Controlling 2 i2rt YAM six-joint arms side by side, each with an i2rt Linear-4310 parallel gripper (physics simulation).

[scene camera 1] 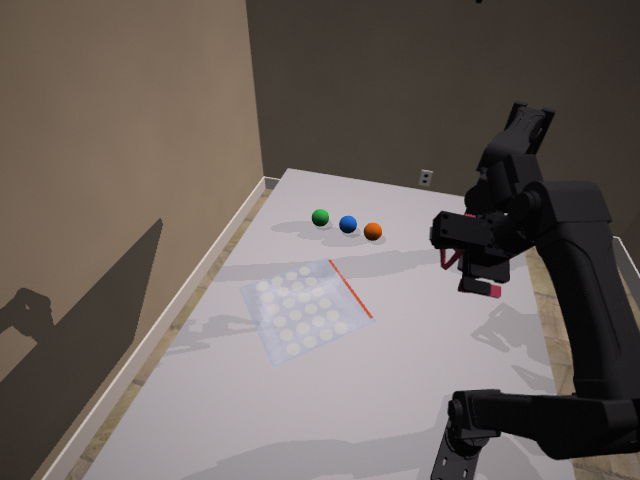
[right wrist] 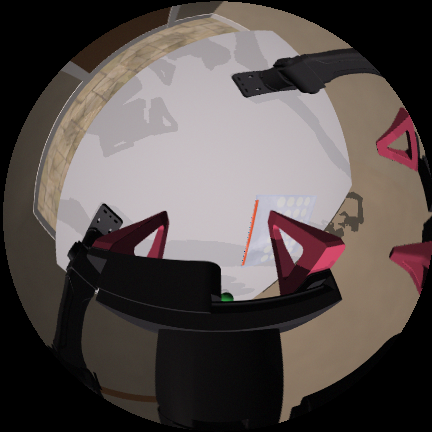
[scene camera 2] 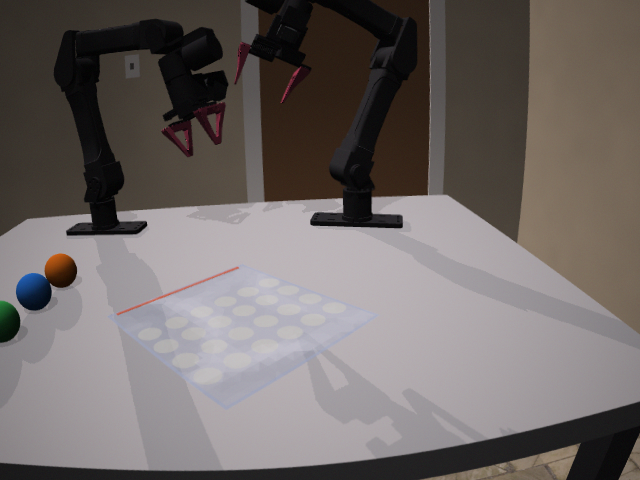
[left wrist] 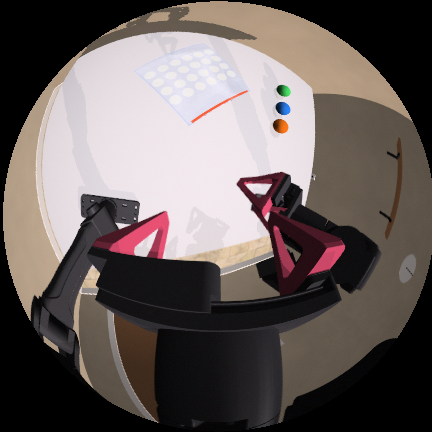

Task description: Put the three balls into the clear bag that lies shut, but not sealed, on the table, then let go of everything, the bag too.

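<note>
The clear bag (scene camera 1: pixel 297 310) (scene camera 2: pixel 227 335) (left wrist: pixel 195 75) (right wrist: pixel 272 225) lies flat, with pale dots and a red strip (scene camera 1: pixel 351 289) (scene camera 2: pixel 178 290) (left wrist: pixel 220 106) along one edge. A green ball (scene camera 1: pixel 320 217) (scene camera 2: pixel 7 321) (left wrist: pixel 283 91) (right wrist: pixel 227 297), a blue ball (scene camera 1: pixel 347 224) (scene camera 2: pixel 34 291) (left wrist: pixel 283 108) and an orange ball (scene camera 1: pixel 372 231) (scene camera 2: pixel 61 270) (left wrist: pixel 281 126) rest in a row beyond the strip, apart from the bag. My left gripper (scene camera 2: pixel 259 91) (left wrist: pixel 217 216) is open and empty, high up. My right gripper (scene camera 2: pixel 204 149) (right wrist: pixel 217 215) is open and empty, lower, well above the table.
The white table (scene camera 1: pixel 403 361) (scene camera 2: pixel 465 356) carries both arm bases at the back in scene camera 2: the left arm's base (scene camera 2: pixel 356 221) and the right arm's base (scene camera 2: pixel 106 228). The two grippers are near each other in the air. A wall runs along one long side.
</note>
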